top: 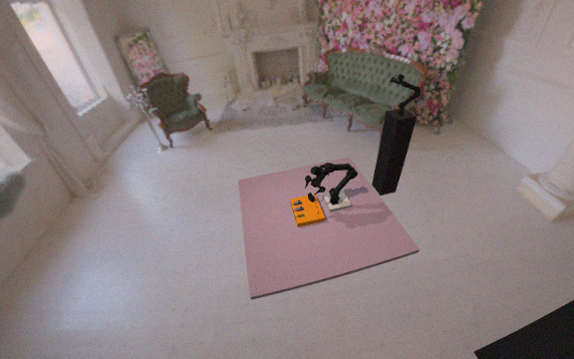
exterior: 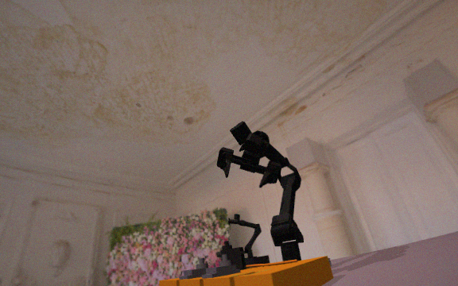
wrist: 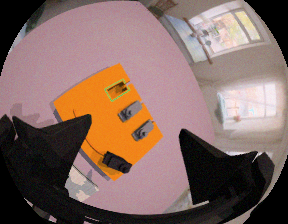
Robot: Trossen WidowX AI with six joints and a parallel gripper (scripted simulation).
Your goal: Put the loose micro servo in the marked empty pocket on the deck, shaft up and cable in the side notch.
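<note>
My gripper tip is 20 mm past the orange deck, 20 mm to the left of it and 240 mm above it.
</note>
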